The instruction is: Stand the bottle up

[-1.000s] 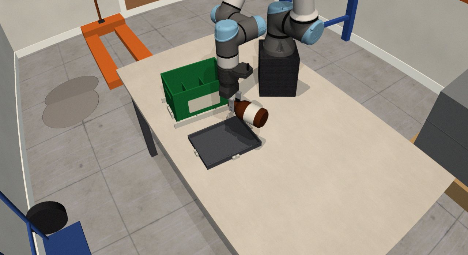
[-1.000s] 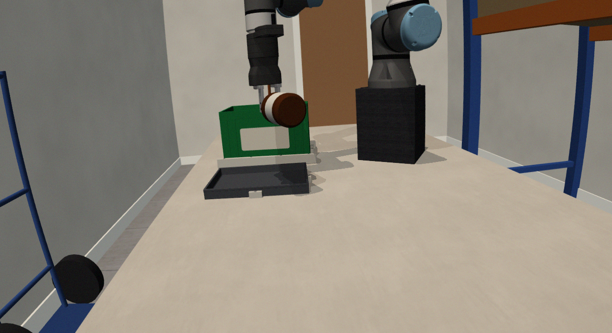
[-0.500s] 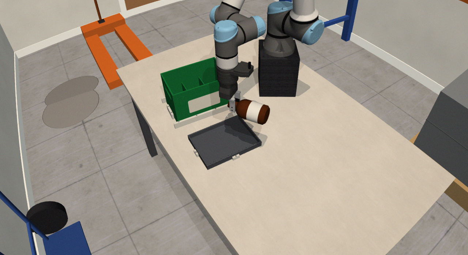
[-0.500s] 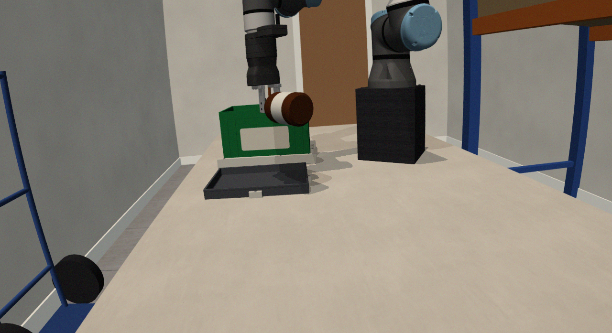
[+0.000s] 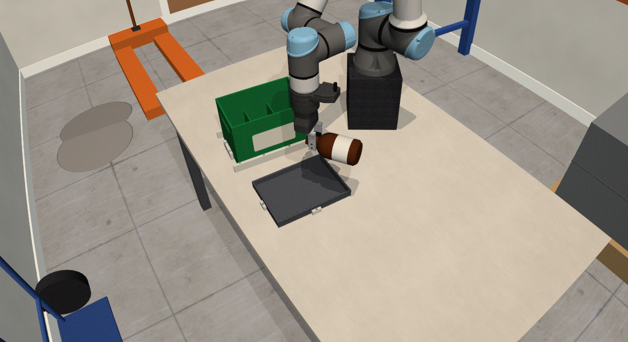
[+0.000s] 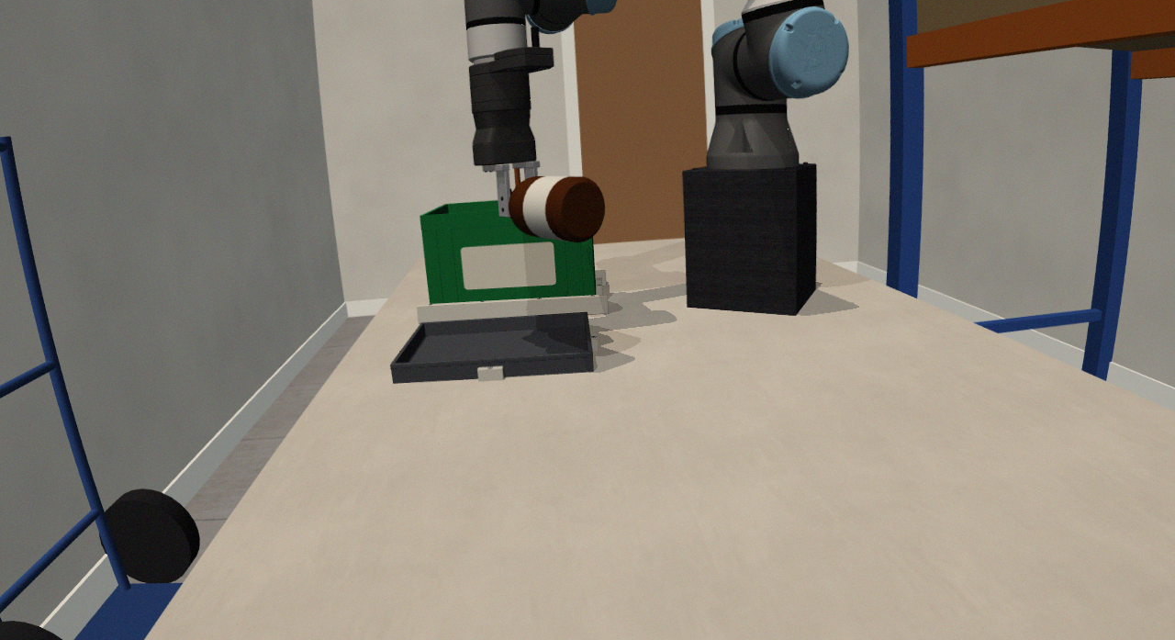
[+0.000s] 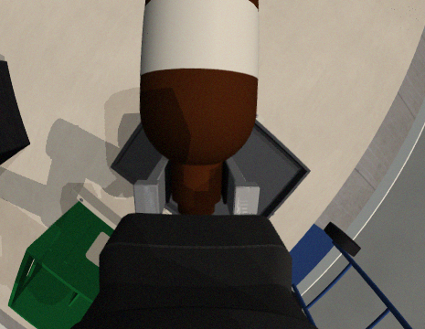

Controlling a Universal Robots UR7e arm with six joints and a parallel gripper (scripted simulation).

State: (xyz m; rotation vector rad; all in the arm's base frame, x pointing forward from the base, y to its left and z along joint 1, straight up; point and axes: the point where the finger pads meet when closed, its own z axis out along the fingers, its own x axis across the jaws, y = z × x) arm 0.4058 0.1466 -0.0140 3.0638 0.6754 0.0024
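The brown bottle is 20 mm behind my hand, 50 mm to the left of it and 10 mm below it. From my hand the other things lie so: green crate: 30 mm behind, 300 mm to the right, 120 mm below; then tray: 40 mm ahead, 30 mm to the right, 190 mm below.
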